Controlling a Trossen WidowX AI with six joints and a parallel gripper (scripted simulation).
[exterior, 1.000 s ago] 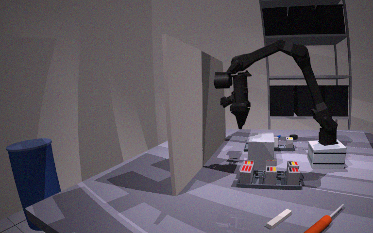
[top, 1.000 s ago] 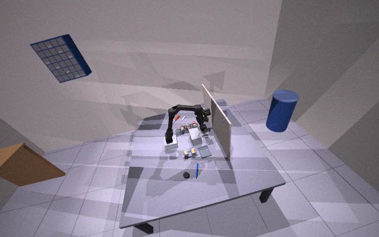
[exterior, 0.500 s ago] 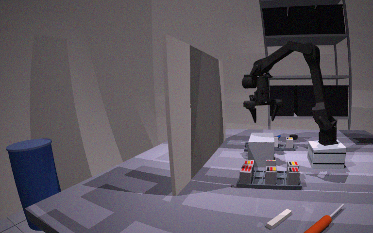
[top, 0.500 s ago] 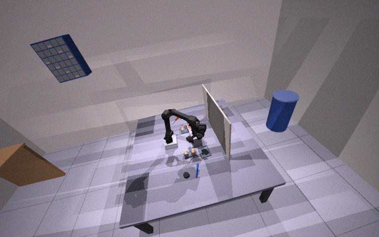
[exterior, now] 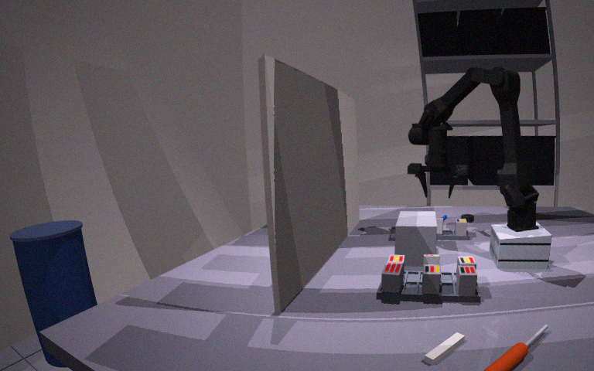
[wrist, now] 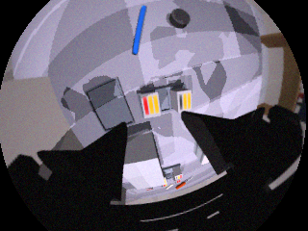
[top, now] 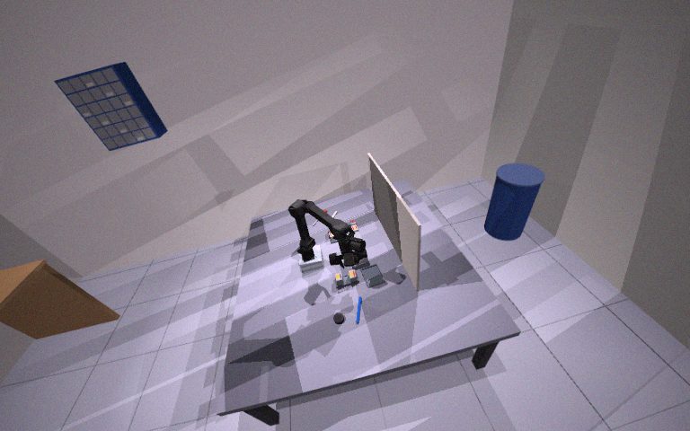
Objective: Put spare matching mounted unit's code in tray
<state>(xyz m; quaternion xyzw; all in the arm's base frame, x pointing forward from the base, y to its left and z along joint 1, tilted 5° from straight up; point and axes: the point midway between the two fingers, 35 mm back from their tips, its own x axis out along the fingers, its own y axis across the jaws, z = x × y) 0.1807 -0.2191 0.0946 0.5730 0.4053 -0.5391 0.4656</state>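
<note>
The dark grey tray lies 120 mm below my gripper tip, 100 mm ahead of it and 20 mm to the right of it. Round my gripper tip: grey mounted unit (180 mm to the left, 90 mm ahead, 70 mm below); then blue pen (170 mm to the right, 110 mm below, 50 mm behind); then black disc (170 mm to the right, 150 mm behind, 110 mm below).
</note>
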